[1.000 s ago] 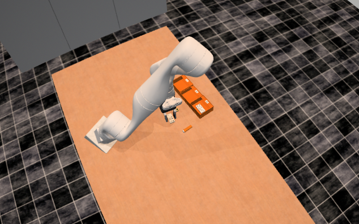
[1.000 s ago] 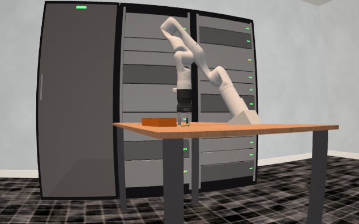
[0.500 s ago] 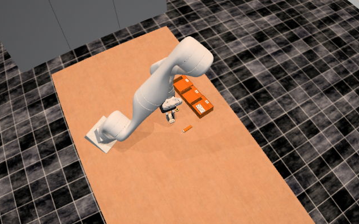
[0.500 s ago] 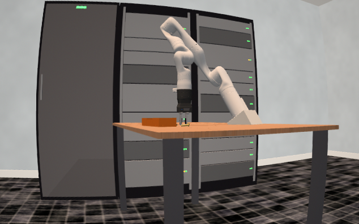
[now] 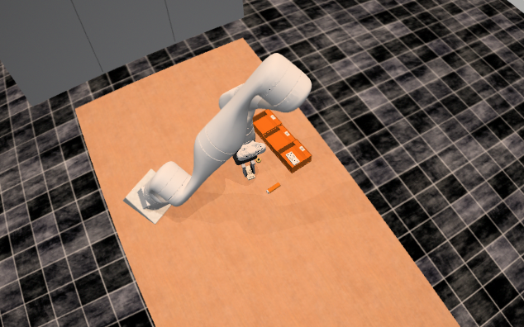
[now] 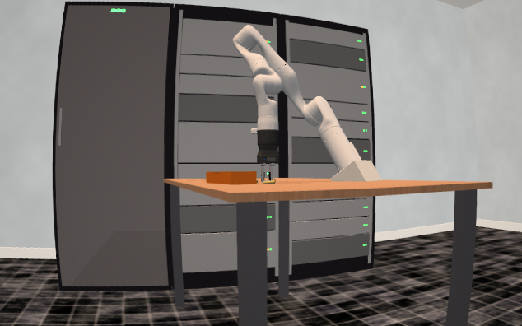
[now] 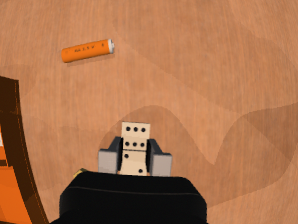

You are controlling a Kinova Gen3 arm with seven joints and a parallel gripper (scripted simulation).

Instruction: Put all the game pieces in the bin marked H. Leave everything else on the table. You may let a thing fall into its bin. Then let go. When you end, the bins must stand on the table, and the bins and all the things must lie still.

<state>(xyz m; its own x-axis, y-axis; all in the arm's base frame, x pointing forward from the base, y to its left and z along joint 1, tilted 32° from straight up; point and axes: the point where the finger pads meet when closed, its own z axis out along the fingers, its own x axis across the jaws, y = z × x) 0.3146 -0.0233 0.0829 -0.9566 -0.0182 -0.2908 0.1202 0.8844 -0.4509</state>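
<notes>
My hand is 50 mm short of the nut, 30 mm to the right of it and 20 mm above it. The rest, counted from my hand: orange battery (40 mm ahead, 90 mm to the right, 10 mm below); bin H (150 mm ahead, 50 mm to the left); white spotted game piece (10 mm below).
</notes>
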